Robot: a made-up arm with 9 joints. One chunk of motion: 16 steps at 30 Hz.
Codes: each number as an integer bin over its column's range. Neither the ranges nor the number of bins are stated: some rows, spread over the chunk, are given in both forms.
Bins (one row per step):
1: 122 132 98 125 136 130 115 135 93
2: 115 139 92 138 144 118 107 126 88
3: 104 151 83 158 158 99 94 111 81
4: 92 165 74 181 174 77 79 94 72
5: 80 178 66 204 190 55 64 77 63
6: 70 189 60 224 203 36 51 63 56
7: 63 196 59 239 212 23 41 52 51
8: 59 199 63 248 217 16 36 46 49
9: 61 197 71 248 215 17 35 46 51
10: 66 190 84 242 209 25 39 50 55
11: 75 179 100 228 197 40 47 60 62
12: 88 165 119 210 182 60 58 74 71
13: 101 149 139 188 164 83 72 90 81
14: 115 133 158 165 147 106 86 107 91
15: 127 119 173 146 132 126 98 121 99
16: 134 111 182 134 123 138 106 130 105
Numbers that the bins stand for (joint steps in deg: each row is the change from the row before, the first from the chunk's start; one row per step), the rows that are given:
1: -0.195 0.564 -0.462 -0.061 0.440 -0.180 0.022 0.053 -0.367
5: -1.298 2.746 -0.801 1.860 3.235 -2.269 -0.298 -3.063 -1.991
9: -1.797 3.648 -0.748 2.930 4.529 -3.327 -0.480 -4.729 -2.640
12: -1.088 2.129 -0.240 2.006 2.821 -2.129 -0.336 -3.224 -1.558
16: 0.121 -0.433 0.427 0.158 -0.233 0.042 -0.035 -0.216 0.282
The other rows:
2: -0.378 0.896 -0.526 0.255 0.854 -0.515 -0.029 -0.431 -0.638
3: -0.667 1.465 -0.621 0.742 1.579 -1.044 -0.110 -1.236 -1.016
4: -0.983 2.129 -0.716 1.301 2.407 -1.656 -0.204 -2.150 -1.504
6: -1.561 3.268 -0.865 2.346 3.908 -2.798 -0.380 -3.815 -2.369
7: -1.745 3.600 -0.875 2.711 4.374 -3.160 -0.443 -4.406 -2.640
8: -1.850 3.743 -0.833 2.930 4.633 -3.355 -0.474 -4.729 -2.748
10: -1.666 3.316 -0.611 2.784 4.219 -3.104 -0.455 -4.514 -2.424
11: -1.429 2.794 -0.441 2.444 3.598 -2.686 -0.405 -3.976 -2.045
13: -0.746 1.370 -0.028 1.471 1.889 -1.489 -0.248 -2.365 -1.016
14: -0.378 0.611 0.173 0.912 1.009 -0.849 -0.160 -1.451 -0.475
15: -0.063 -0.053 0.332 0.450 0.233 -0.292 -0.085 -0.699 -0.042

